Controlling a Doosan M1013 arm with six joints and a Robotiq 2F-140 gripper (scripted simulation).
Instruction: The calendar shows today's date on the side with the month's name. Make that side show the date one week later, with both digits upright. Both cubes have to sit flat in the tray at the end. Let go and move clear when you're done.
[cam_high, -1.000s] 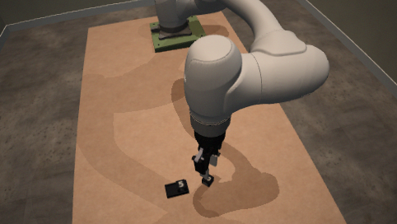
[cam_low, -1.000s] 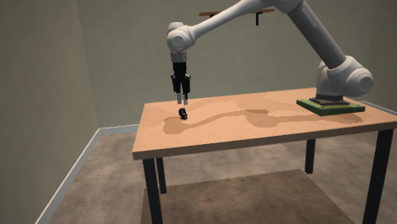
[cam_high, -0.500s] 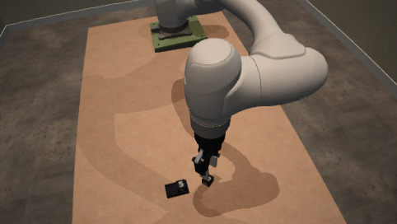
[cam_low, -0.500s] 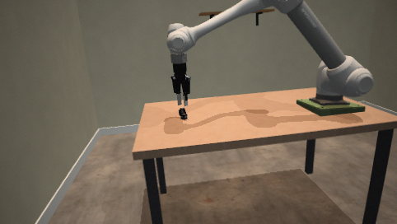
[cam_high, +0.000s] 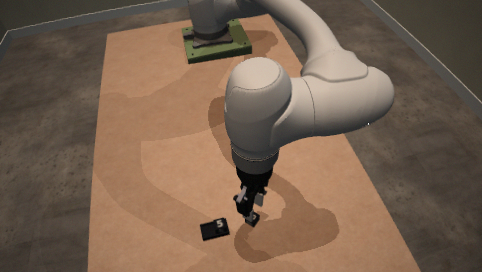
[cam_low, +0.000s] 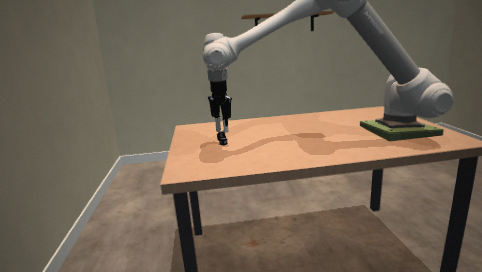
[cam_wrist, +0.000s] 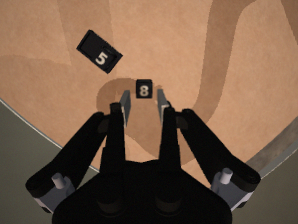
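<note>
Now: hand 80 mm above the black cube.
</note>
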